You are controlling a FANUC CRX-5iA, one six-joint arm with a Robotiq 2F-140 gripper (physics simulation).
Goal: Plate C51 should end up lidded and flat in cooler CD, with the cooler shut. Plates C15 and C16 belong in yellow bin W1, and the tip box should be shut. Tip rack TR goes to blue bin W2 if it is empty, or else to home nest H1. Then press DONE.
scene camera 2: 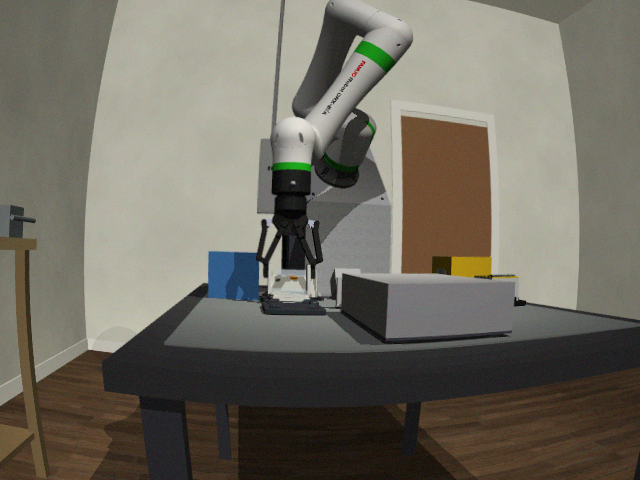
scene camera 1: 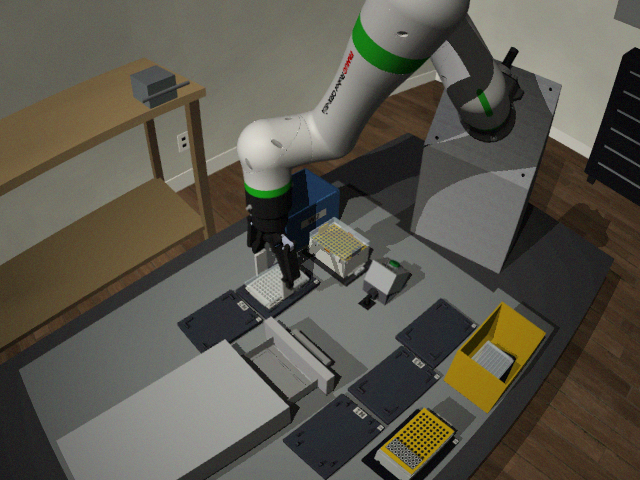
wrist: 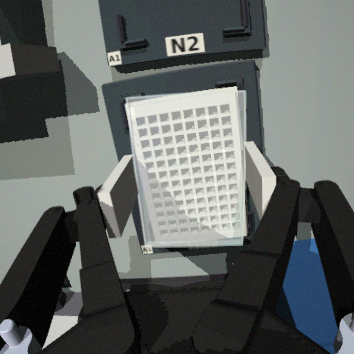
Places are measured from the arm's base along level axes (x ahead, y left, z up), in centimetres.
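Pixels of known places: gripper, fingertip midpoint: (scene camera 2: pixel 288 293) (scene camera 1: pixel 274 284) (wrist: pixel 189 165); arm's base at its link origin: (scene camera 2: pixel 336 171).
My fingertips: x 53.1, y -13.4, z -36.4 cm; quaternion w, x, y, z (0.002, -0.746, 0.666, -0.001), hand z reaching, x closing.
For each thing: its top centre in the pictures, then the offset to it from my fingertips. "spot": a spot on its surface instead.
- clear lid at a spot on its surface: (wrist: pixel 241 115) spot: dx +4.1, dy -3.7, dz +0.8 cm
- white plate at its top centre: (wrist: pixel 189 178) (scene camera 1: pixel 276 280) (scene camera 2: pixel 288 289) dx -0.7, dy +0.0, dz +0.9 cm
- dark nest at a spot on its surface: (wrist: pixel 175 82) spot: dx +6.3, dy +1.0, dz -1.3 cm
- pale plate at its top centre: (scene camera 1: pixel 486 365) dx -21.9, dy +48.5, dz +0.9 cm
- yellow bin at its top centre: (scene camera 1: pixel 504 341) (scene camera 2: pixel 461 256) dx -23.3, dy +49.1, dz +9.5 cm
- white tip box at its top centre: (scene camera 1: pixel 339 236) (scene camera 2: pixel 292 269) dx -18.7, dy +0.5, dz +5.2 cm
- yellow rack at its top centre: (scene camera 1: pixel 418 439) (scene camera 2: pixel 496 274) dx +3.7, dy +51.7, dz +5.1 cm
- blue bin at its top centre: (scene camera 1: pixel 296 192) (scene camera 2: pixel 234 251) dx -17.2, dy -15.2, dz +9.5 cm
- grey box at its top centre: (scene camera 1: pixel 389 263) (scene camera 2: pixel 346 268) dx -21.7, dy +14.9, dz +5.9 cm
- green button at its top centre: (scene camera 1: pixel 394 261) dx -23.9, dy +14.6, dz +4.9 cm
- N2 nest at a spot on its surface: (wrist: pixel 182 17) spot: dx +11.1, dy +0.4, dz -1.3 cm
My gripper (scene camera 1: pixel 275 272) (scene camera 2: pixel 289 279) (wrist: pixel 189 165) is shut on a clear lid (wrist: pixel 241 115), held over a white plate (scene camera 1: pixel 271 286) (wrist: pixel 182 103) on a dark nest (wrist: pixel 175 82). The lid sits slightly turned against the plate; any gap is unclear. The plate's code is unreadable. The cooler (scene camera 1: pixel 175 408) (scene camera 2: pixel 449 304) has its drawer (scene camera 1: pixel 286 369) open. A pale plate (scene camera 1: pixel 493 360) lies in the yellow bin (scene camera 1: pixel 475 384) (scene camera 2: pixel 470 266). A white tip box (scene camera 1: pixel 339 248) shows yellow tips under a clear cover. A yellow rack (scene camera 1: pixel 417 439) has grey-speckled positions at one end. The blue bin (scene camera 1: pixel 315 204) (scene camera 2: pixel 232 274) stands behind.
A grey box (scene camera 1: pixel 382 279) with a green button (scene camera 1: pixel 394 264) stands beside the tip box. Dark nests (scene camera 1: pixel 222 320) (scene camera 1: pixel 436 330) (scene camera 1: pixel 393 383) (scene camera 1: pixel 333 434) lie around the cooler. In the wrist view, the N2 nest (wrist: pixel 182 17) adjoins the plate's nest.
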